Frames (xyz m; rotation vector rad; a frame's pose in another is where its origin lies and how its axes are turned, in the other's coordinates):
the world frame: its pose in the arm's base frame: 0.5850 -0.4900 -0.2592 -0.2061 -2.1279 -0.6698
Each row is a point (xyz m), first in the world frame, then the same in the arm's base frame.
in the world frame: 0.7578 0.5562 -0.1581
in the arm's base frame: 0.4449 -0.1765 0.6300
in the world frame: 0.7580 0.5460 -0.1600
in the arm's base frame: 0.4423 -0.1861 0.6271
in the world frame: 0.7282 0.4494 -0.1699
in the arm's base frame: 0.4310 -0.2699 0.5708
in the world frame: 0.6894 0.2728 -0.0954
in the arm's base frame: 0.3360 -0.3752 0.4362
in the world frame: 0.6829 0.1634 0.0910
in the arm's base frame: 0.1683 -0.3675 0.3000
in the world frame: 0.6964 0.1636 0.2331
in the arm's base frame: 0.0607 -0.2929 0.2431
